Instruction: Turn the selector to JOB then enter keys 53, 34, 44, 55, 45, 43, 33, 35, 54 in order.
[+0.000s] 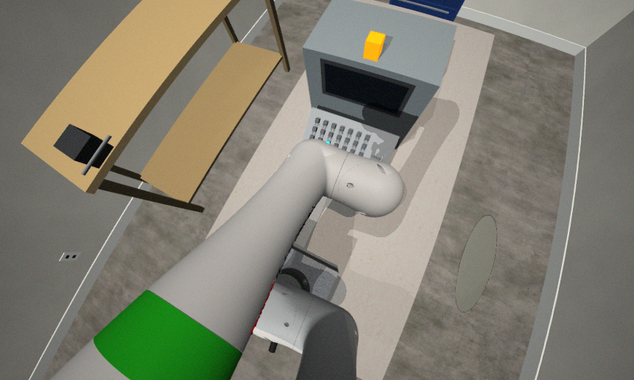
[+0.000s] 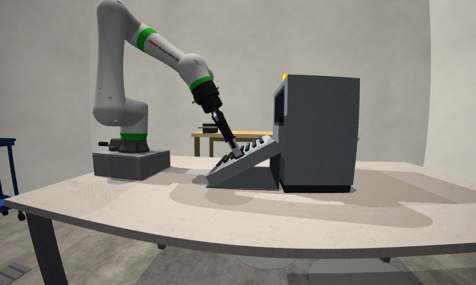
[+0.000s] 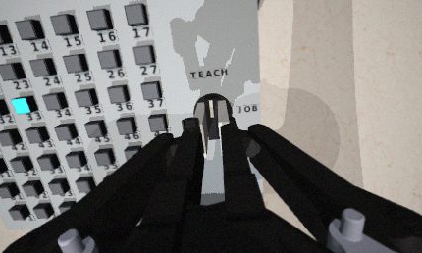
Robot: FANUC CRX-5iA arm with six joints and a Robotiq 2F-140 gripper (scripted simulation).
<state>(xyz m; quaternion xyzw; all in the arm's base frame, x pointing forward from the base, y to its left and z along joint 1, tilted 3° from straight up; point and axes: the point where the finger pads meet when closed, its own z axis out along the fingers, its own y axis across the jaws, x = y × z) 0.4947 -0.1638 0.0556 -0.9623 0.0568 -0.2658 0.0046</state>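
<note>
The black selector knob lies 20 mm ahead of my hand and 20 mm below it. Also, from my hand: sloped keypad (50 mm ahead, 110 mm to the left, 70 mm below).
</note>
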